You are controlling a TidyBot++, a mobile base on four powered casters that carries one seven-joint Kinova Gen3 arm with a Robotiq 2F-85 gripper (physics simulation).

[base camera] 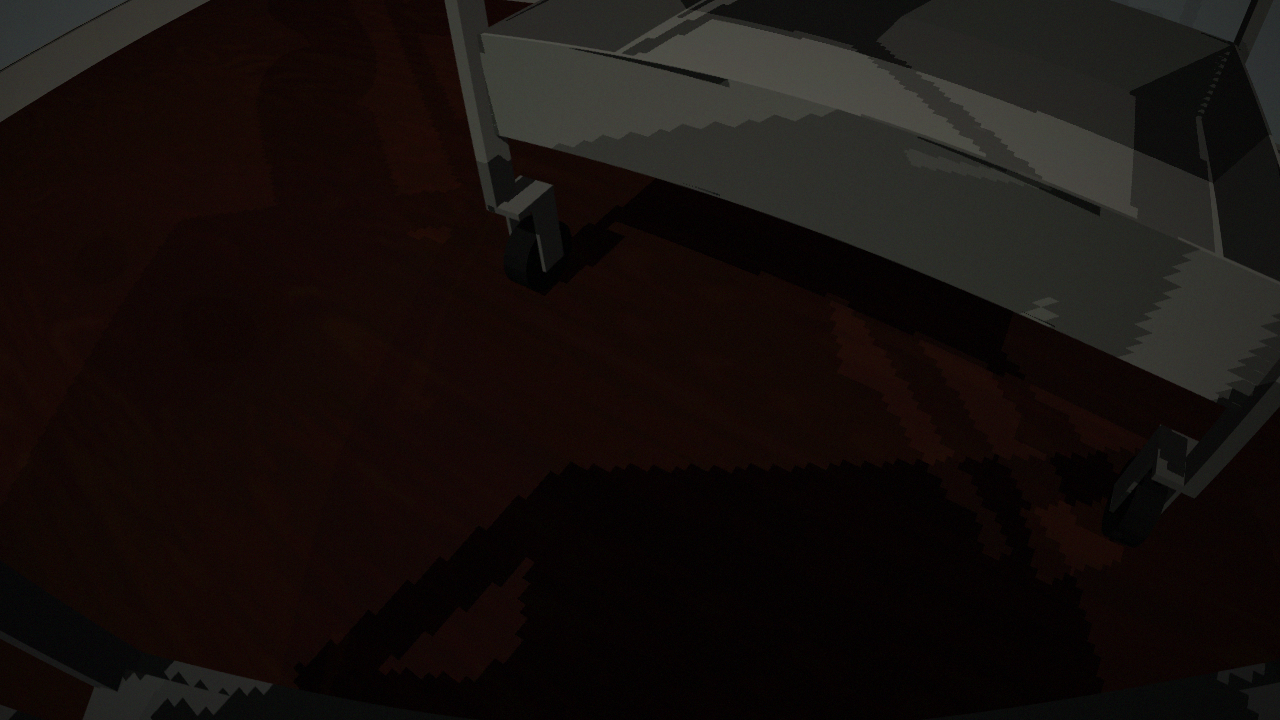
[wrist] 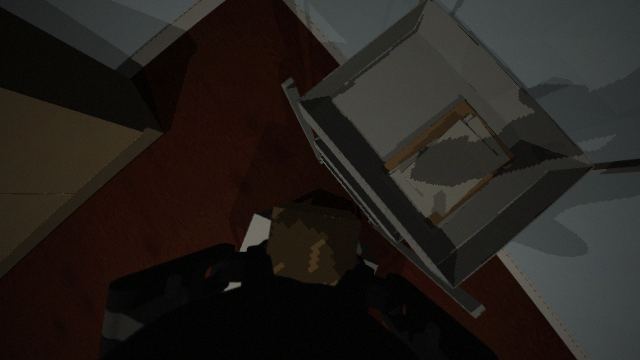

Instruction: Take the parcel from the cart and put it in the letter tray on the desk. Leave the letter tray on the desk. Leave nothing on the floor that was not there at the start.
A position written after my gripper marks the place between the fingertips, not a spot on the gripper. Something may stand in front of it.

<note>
In view: my gripper [wrist: 312, 252], a brown parcel [wrist: 313, 244] and a grey cart [base camera: 1104, 175].
The grey cart is seen too in the wrist view [wrist: 387, 94]. The base camera view does not show the brown parcel: it is out of frame.
</note>
